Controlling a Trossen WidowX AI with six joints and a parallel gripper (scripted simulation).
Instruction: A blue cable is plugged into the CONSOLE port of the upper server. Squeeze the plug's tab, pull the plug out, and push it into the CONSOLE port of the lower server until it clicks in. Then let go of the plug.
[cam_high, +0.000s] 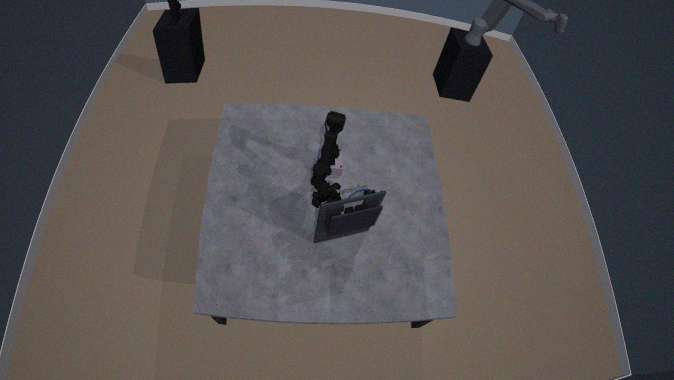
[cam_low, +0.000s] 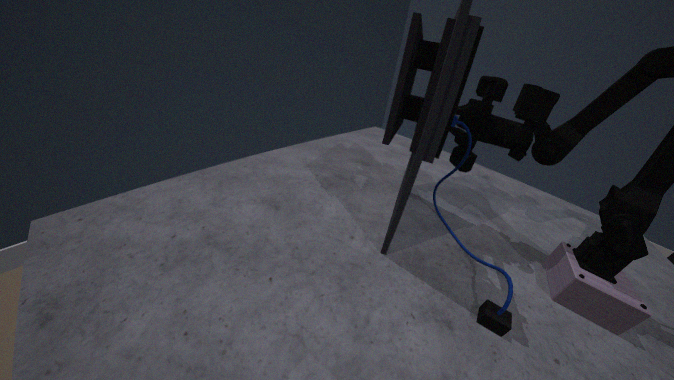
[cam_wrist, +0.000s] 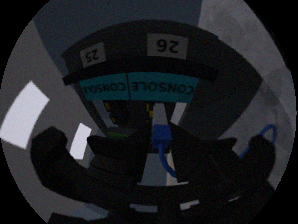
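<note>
Right now my gripper tip is right at the blue plug. Also, from my gripper tip: black block (22 cm behind, 17 cm to the left, 22 cm below).
</note>
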